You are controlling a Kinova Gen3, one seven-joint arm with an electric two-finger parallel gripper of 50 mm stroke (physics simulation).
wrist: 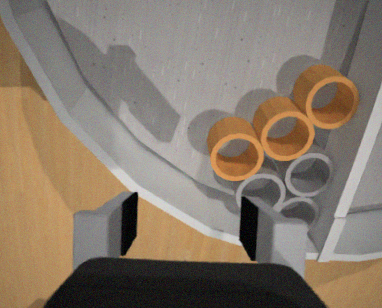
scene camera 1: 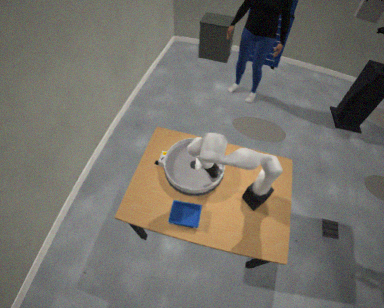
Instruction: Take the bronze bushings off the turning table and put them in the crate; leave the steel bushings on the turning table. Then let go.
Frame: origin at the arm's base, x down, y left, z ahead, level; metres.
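Seen in the pictures: gripper, fingertip midpoint: (wrist: 188,216) (scene camera 1: 214,177); arm's base, origin of the base link: (scene camera 1: 259,188).
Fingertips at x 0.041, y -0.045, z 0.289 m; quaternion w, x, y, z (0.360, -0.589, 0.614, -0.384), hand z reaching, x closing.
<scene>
Offsets run from my fingertips to a thing's top centre. "*": to the spot under its first point. Level surfaces: height alone.
Three bronze bushings @(dx +0.048, dy -0.030, dz +0.007 m) (wrist: 229,127) @(dx +0.048, dy -0.059, dz +0.022 m) (wrist: 274,110) @(dx +0.048, dy -0.082, dz +0.044 m) (wrist: 312,82) stand upright in a slanting row on the grey turning table @(dx +0.066, dy -0.110, dz +0.150 m) (scene camera 1: 179,167) (wrist: 175,45), beside its dividing wall. Three steel bushings @(dx +0.048, dy -0.048, dz -0.019 m) (wrist: 261,176) @(dx +0.048, dy -0.077, dz -0.004 m) (wrist: 311,156) @(dx +0.048, dy -0.075, dz -0.036 m) (wrist: 300,200) stand close by, nearer the rim; the lowest is partly hidden. My gripper (scene camera 1: 215,172) (wrist: 188,216) is open and empty, above the turning table's rim area. In the wrist view the bushings lie ahead and to the right of the gap between the fingers. The blue crate @(dx +0.077, dy +0.248, dz +0.142 m) (scene camera 1: 185,216) stands on the table; no bushing shows in it.
The wooden table @(dx +0.127 m) (scene camera 1: 235,225) bears the turning table, the crate and the arm's black base (scene camera 1: 256,198). The grey dividing wall (wrist: 345,130) rises right beside the bushings. A small yellow and white part @(* dx +0.069, dy -0.139, dz +0.383 m) (scene camera 1: 163,155) sits at the turning table's left edge. A person (scene camera 1: 257,42) stands behind the table.
</scene>
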